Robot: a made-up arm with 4 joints.
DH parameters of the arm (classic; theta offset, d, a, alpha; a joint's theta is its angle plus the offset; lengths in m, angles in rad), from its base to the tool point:
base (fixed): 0 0.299 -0.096 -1.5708
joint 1: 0 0.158 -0.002 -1.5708
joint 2: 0 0.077 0.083 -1.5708
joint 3: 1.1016 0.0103 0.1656 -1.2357
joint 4: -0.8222 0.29 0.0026 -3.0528
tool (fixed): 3.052 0.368 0 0
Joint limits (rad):
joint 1: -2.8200..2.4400
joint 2: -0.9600..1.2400
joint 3: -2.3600..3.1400
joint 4: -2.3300..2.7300
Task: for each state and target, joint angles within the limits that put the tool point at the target. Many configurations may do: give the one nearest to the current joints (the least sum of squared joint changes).
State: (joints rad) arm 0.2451 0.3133 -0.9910 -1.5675
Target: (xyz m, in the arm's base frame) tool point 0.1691 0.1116 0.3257
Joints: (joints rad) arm -0.1215 0.1352 -0.3293 -1.5935
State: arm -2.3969 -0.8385 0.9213 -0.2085
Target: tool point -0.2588 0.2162 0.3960
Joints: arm -1.9446 -0.2106 0.4237 -0.3290
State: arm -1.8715 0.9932 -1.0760 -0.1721
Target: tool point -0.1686 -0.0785 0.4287
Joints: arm -2.1782 1.1144 -0.4594 -0.1448
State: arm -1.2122 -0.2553 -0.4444 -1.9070
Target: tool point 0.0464 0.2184 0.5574
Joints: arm -1.4586 -0.2541 -0.8642 -1.6372
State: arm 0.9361 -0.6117 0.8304 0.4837
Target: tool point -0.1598 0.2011 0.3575
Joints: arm 0.5837 0.0001 1.8771 0.4808
